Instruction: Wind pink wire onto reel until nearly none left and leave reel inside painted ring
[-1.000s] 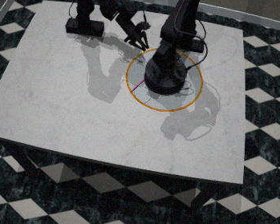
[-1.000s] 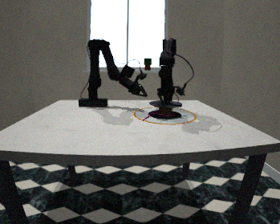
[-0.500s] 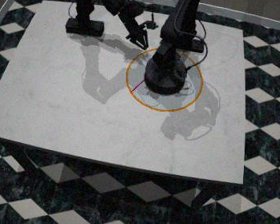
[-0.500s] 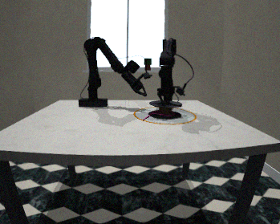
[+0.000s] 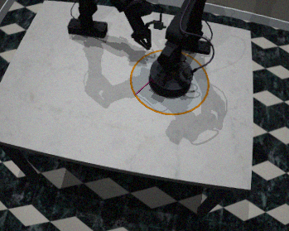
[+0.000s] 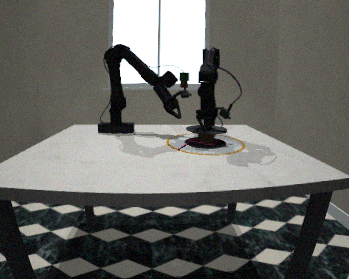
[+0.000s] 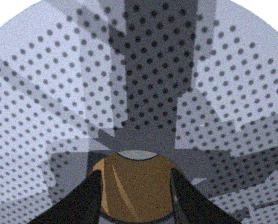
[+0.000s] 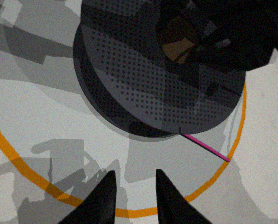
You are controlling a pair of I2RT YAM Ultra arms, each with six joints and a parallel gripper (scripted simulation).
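Note:
Right now my left hand is 3 cm above the dark reel. Round my left hand: orange painted ring: 6 cm below.

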